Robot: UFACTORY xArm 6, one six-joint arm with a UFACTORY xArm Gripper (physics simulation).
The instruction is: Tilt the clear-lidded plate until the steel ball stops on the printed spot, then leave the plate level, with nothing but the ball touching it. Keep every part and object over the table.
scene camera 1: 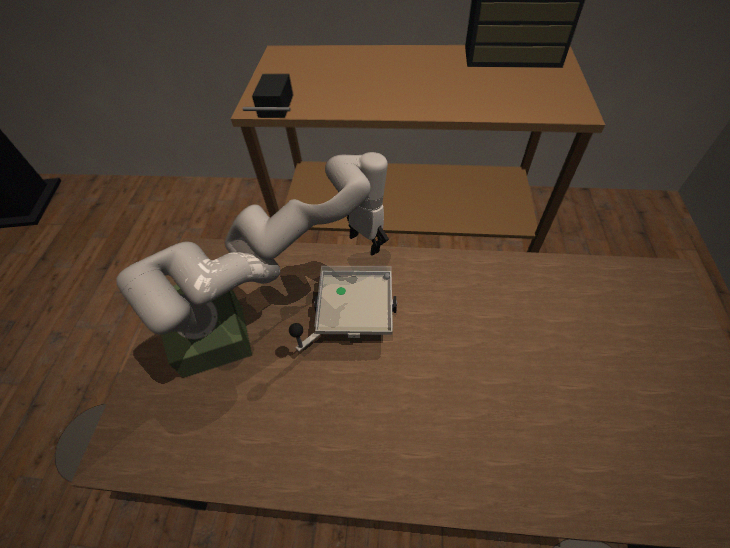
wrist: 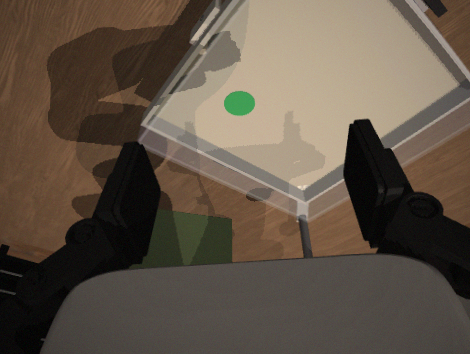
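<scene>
The clear-lidded plate (scene camera 1: 362, 315) (wrist: 320, 65) looks roughly level; a slight tilt cannot be ruled out. The green printed spot (scene camera 1: 340, 290) (wrist: 239, 103) is on its far left part in the scene view. The small grey steel ball (scene camera 1: 386, 276) is in the far right corner, away from the spot; I cannot make it out in the wrist view. A handle with a black knob (scene camera 1: 296, 329) sticks out from the near left corner; its thin rod (wrist: 306, 237) shows in the wrist view. My gripper (scene camera 1: 379, 244) (wrist: 247, 156) is open and empty, above and behind the plate's far edge, apart from it.
The plate stands on the wooden table (scene camera 1: 501, 377). The green robot base (scene camera 1: 209, 356) (wrist: 200, 242) is left of the plate. Black side fittings (scene camera 1: 394, 304) sit at the plate's sides. A back bench (scene camera 1: 412, 88) holds a black box (scene camera 1: 273, 90) and a drawer cabinet (scene camera 1: 524, 34).
</scene>
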